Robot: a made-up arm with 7 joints. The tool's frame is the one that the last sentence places.
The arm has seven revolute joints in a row. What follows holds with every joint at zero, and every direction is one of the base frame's. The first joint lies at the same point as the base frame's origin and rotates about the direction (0.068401, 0.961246, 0.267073), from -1.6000 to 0.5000 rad. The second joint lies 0.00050 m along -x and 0.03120 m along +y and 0.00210 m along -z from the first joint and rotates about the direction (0.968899, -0.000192, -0.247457), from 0.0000 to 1.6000 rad. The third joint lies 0.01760 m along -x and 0.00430 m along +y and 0.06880 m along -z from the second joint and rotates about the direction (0.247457, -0.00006, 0.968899), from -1.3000 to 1.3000 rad. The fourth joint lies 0.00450 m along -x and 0.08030 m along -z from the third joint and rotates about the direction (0.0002, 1, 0.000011), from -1.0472 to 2.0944 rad. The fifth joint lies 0.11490 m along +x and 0.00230 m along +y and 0.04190 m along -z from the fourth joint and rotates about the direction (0.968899, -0.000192, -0.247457), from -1.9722 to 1.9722 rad. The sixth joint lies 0.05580 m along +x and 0.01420 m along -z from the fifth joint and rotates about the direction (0.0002, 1, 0.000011), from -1.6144 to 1.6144 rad. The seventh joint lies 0.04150 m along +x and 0.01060 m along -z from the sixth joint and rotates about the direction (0.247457, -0.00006, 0.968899), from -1.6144 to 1.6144 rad. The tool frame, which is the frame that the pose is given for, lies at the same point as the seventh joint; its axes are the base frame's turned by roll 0.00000, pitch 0.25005 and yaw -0.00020 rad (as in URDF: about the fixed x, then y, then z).
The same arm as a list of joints. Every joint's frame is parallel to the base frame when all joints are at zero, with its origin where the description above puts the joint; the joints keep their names.
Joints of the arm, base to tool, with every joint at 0 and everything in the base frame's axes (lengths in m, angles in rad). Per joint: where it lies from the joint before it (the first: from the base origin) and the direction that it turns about. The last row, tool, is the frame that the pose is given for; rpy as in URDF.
joint 1: axis 0.068403 0.961235 0.26711 offset 0 0 0
joint 2: axis 0.968889 -0.0002 -0.247497 offset -0.0005 0.0312 -0.0021
joint 3: axis 0.247497 -0.0001 0.968889 offset -0.0176 0.0043 -0.0688
joint 4: axis 0.0002 1 0 offset -0.0045 0 -0.0803
joint 5: axis 0.968889 -0.0002 -0.247497 offset 0.1149 0.0023 -0.0419
joint 6: axis 0.0002 1 0 offset 0.0558 0 -0.0142
joint 7: axis 0.247497 -0.0001 0.968889 offset 0.0415 0 -0.0106
tool: offset 0 0 0 rpy 0 0.25 -0.0002
Joint limits (rad, base to tool): -1.6..0.5 0..1.6 -1.3..1.3 -1.0472..2.0944 -1.9722..1.9722 -1.6144..1.6144 -1.6144..1.6144

